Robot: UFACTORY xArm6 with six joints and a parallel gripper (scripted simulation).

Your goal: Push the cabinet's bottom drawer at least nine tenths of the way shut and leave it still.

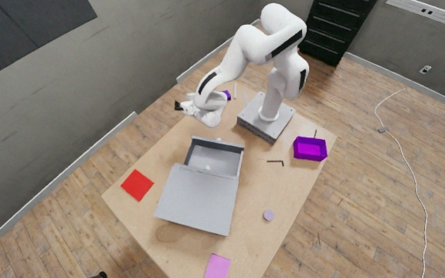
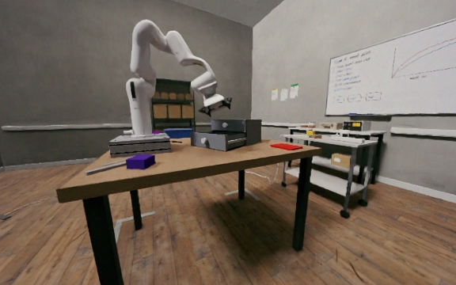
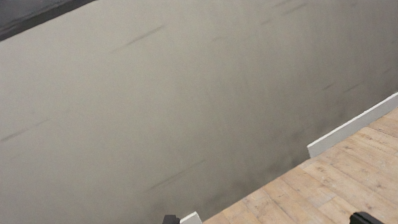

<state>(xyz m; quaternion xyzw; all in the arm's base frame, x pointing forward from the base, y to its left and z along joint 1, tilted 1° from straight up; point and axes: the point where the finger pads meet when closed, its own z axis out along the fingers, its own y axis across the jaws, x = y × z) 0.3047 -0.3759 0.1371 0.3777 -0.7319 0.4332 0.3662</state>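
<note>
My gripper is now 28 cm to the right of the bottom drawer, 19 cm above it and 13 cm short of it. Round my hand: grey cabinet: 32 cm to the left, 23 cm ahead, 15 cm below; purple block: 31 cm behind, 20 cm below, 4 cm to the left; red square: 47 cm ahead, 21 cm below, 1 cm to the left.
</note>
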